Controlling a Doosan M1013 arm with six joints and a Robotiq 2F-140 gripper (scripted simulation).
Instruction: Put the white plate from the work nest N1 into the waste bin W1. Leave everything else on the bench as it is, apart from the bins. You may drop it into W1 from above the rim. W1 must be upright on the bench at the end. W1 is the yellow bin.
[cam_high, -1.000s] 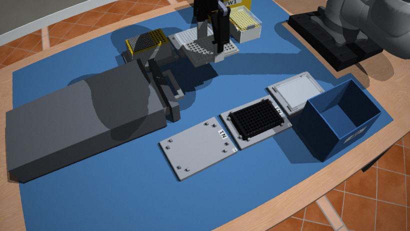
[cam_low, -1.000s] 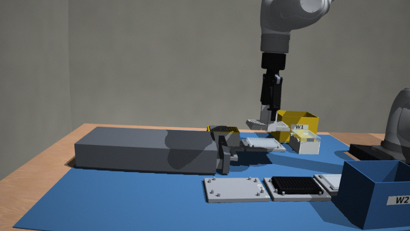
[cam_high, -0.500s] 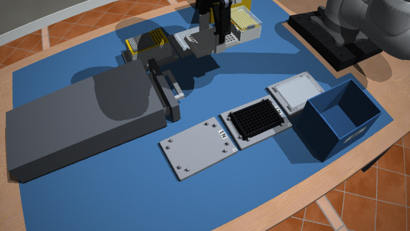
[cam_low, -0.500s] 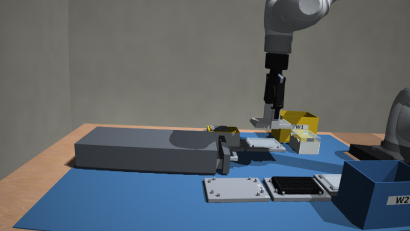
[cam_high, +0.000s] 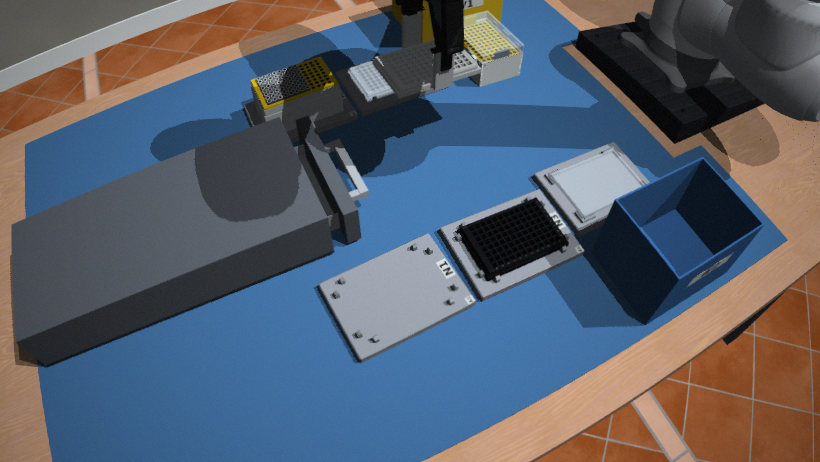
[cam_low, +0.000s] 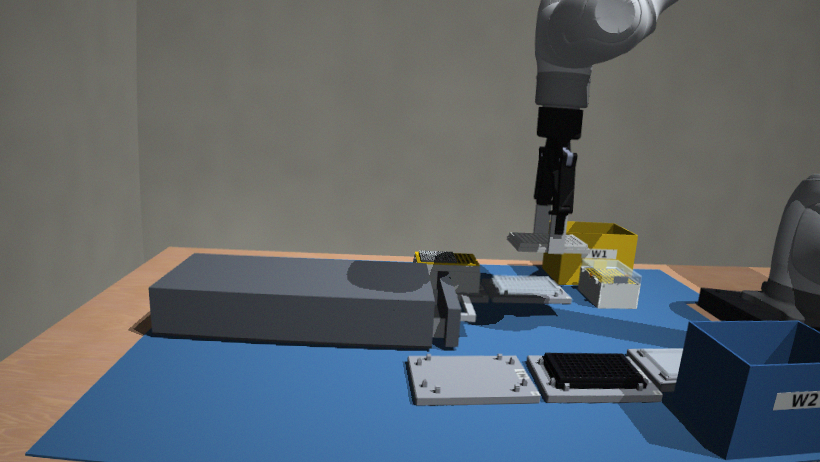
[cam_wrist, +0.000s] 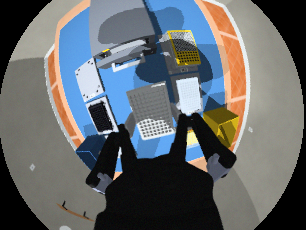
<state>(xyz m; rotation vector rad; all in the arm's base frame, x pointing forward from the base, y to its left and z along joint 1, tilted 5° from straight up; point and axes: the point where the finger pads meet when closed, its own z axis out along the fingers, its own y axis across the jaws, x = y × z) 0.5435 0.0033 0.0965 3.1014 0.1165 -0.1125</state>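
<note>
The yellow bin W1 is 290 mm to the right of my hand, 170 mm behind it and 130 mm below it. From my hand the other things lie so: white plate (20 mm below); black plate (230 mm to the left, 150 mm below, 30 mm behind); tip box (160 mm ahead, 140 mm to the right, 110 mm below).
</note>
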